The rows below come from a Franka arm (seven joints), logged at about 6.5 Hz.
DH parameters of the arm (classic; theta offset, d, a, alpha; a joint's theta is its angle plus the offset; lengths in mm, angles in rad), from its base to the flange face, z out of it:
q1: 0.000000 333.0 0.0 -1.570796
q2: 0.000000 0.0 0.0 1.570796
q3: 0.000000 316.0 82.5 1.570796
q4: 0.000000 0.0 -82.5 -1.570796
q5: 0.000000 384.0 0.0 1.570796
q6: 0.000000 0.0 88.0 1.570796
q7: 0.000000 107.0 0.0 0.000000
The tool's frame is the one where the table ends.
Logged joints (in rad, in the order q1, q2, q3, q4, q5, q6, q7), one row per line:
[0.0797, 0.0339, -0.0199, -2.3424, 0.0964, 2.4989, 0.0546]
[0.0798, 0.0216, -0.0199, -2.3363, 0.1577, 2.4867, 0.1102]
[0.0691, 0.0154, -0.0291, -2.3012, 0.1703, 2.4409, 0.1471]
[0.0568, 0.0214, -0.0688, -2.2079, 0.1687, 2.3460, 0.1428]
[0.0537, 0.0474, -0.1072, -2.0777, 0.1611, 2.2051, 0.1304]
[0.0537, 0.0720, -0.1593, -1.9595, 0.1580, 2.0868, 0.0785]
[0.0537, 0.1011, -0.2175, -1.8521, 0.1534, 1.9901, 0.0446]
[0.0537, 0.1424, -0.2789, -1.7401, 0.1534, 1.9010, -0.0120]
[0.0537, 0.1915, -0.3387, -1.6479, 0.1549, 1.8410, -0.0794]
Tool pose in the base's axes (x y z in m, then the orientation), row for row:
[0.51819, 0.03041, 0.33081, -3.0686, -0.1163, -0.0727]
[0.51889, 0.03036, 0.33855, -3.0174, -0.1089, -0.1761]
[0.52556, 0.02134, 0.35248, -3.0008, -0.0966, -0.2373]
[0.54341, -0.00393, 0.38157, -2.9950, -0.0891, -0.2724]
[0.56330, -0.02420, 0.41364, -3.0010, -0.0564, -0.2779]
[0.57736, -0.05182, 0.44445, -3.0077, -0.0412, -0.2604]
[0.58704, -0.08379, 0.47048, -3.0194, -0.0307, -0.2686]
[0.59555, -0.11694, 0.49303, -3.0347, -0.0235, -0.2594]
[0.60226, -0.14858, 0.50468, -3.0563, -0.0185, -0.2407]
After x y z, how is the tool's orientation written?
As angles about the fixed x, y, z axes (roll, pitch, yaw), in radians.
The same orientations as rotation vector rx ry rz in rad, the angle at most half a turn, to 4 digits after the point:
[-3.0658, 0.1050, -0.1825]
[-3.0114, 0.2556, -0.1806]
[-2.9887, 0.3460, -0.1695]
[-2.9777, 0.3982, -0.1626]
[-2.9799, 0.4107, -0.1134]
[-2.9880, 0.3870, -0.0878]
[-2.9969, 0.4021, -0.0708]
[-3.0128, 0.3910, -0.0564]
[-3.0368, 0.3660, -0.0438]

